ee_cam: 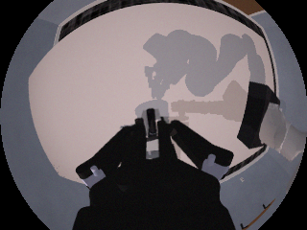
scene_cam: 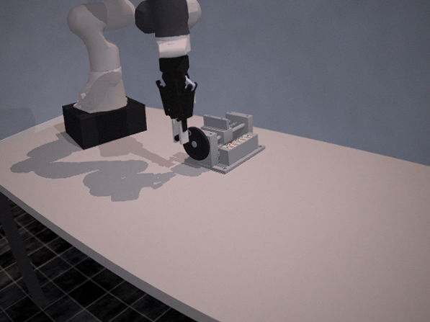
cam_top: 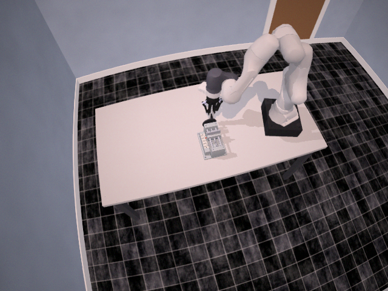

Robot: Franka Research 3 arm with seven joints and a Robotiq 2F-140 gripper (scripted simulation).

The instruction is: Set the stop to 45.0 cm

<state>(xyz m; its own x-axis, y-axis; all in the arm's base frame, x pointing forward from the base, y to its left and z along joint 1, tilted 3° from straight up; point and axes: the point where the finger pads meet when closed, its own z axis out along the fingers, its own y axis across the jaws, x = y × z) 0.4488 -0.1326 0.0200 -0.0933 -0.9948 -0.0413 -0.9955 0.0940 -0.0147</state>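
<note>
The black handwheel is 10 mm ahead of my hand, 20 mm to the left of it and 20 mm below it. From my hand the other things lie so: grey stop fixture: 40 mm ahead, 120 mm to the left, 30 mm below.
</note>
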